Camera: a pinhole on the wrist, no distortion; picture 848 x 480 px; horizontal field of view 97.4 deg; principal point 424.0 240.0 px. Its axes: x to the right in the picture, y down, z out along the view. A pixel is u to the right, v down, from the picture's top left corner.
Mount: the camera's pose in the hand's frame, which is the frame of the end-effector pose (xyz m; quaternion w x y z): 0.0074 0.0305 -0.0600 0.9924 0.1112 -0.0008 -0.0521
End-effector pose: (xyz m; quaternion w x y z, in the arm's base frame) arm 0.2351 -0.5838 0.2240 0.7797 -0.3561 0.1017 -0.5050
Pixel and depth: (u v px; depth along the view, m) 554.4 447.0 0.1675
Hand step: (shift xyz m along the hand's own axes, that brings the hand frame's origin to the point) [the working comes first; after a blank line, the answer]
In the camera's frame: 0.0586 0.0931 0.1675

0.0731 0.0777 0.1233
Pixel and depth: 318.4 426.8 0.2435
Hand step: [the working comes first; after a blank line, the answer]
In the camera's frame: -0.0690 0.1221 0.2435

-0.0519 0.1024 0.2051
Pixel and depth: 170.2 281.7 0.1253
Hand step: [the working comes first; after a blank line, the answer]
In the camera's frame: -0.0854 0.0140 0.1253

-0.0777 0.0253 0.0662
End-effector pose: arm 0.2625 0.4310 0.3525 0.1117 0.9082 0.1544 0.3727
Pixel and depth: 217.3 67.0 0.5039
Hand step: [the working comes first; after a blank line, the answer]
In the camera's frame: -0.2796 -0.2340 0.5039

-0.3015 -0.2787 0.3826
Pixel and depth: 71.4 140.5 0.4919
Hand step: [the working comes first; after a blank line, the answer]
In the camera's frame: -0.4656 -0.1314 0.4919

-0.4757 -0.1572 0.3954
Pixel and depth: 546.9 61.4 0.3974
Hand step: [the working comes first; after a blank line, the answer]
In the camera's frame: 0.1311 -0.1905 0.3974

0.1129 -0.2556 0.2842
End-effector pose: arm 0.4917 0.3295 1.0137 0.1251 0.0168 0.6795 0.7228
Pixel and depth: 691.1 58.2 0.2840
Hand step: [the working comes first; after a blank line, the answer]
In the camera's frame: 0.2036 -0.1386 0.2840

0.1919 -0.1877 0.1843
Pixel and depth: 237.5 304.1 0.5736
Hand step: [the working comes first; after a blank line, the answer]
In the camera's frame: -0.2872 0.0987 0.5736

-0.2756 0.0294 0.5241
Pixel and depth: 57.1 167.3 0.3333
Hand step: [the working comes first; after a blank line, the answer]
In the camera's frame: -0.3283 -0.0651 0.3333

-0.3302 -0.0721 0.2540
